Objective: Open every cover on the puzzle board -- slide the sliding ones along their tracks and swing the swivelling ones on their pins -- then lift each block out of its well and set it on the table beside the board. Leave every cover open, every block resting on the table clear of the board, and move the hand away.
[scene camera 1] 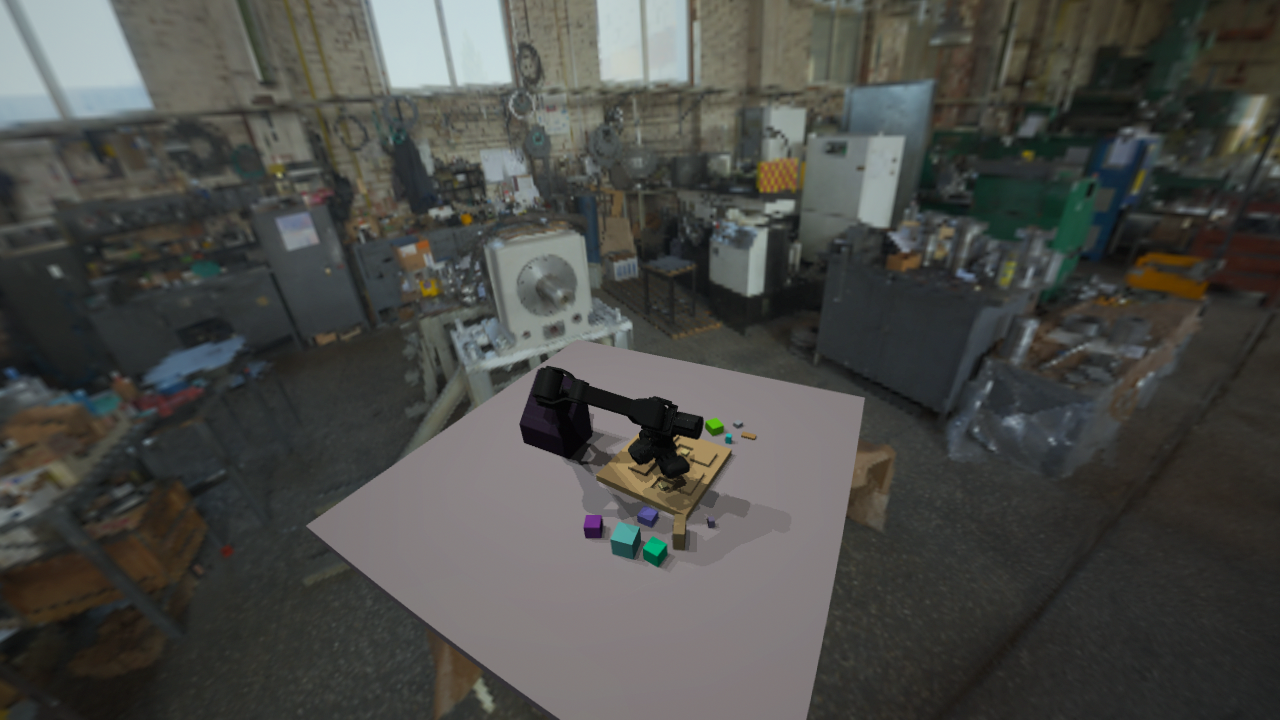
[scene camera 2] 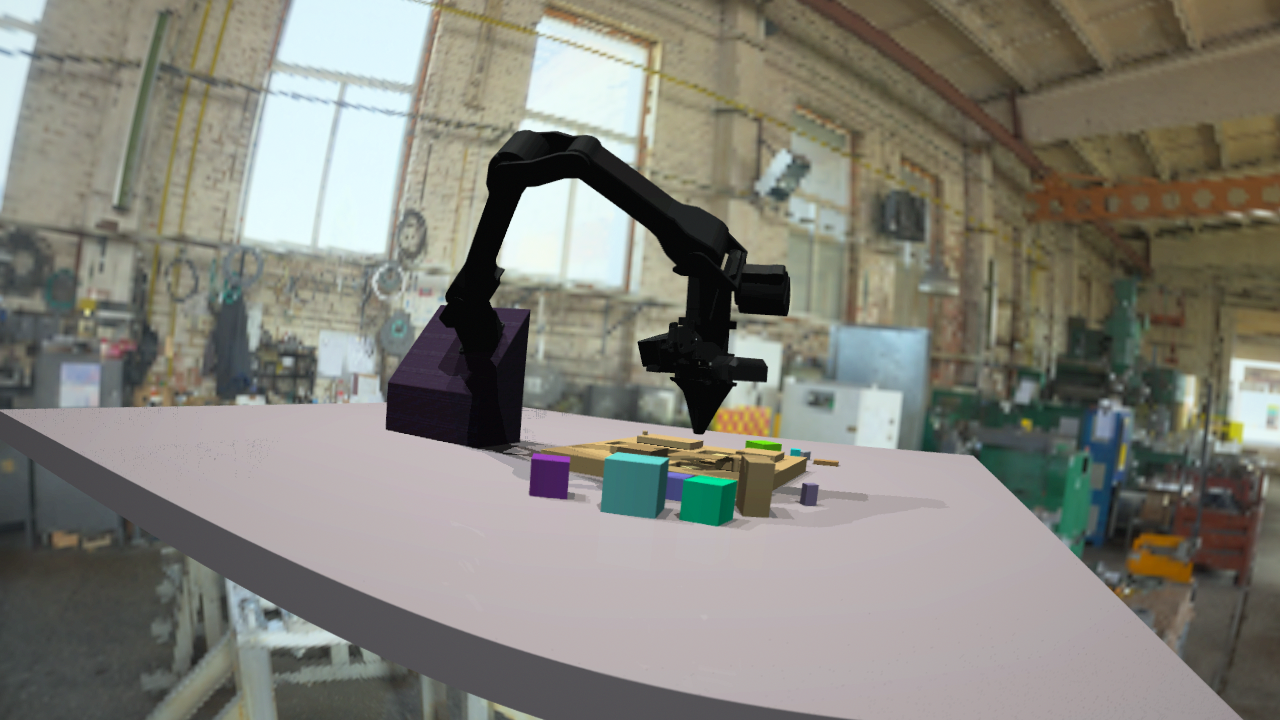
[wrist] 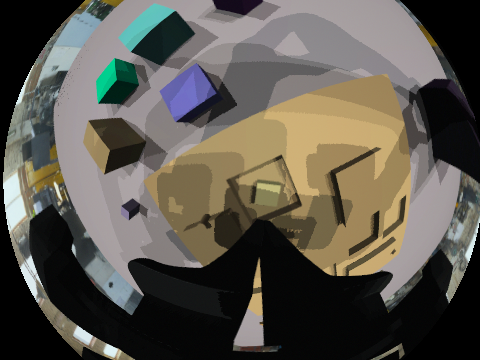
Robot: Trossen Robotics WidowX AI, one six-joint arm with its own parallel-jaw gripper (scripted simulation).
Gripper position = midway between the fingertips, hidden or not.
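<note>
Scene camera 2 has my gripper [scene camera 2: 698,434], which is shut and holding nothing, along with a teal block [scene camera 2: 634,485], a brown block [scene camera 2: 754,494] and a tan puzzle board [scene camera 2: 589,459]. In scene camera 1 you'd see the teal block [scene camera 1: 625,540] again, and my gripper [scene camera 1: 664,473] as well. The wrist view gives you a violet block [wrist: 192,92], plus the brown block [wrist: 112,143] and my gripper [wrist: 261,226].
</note>
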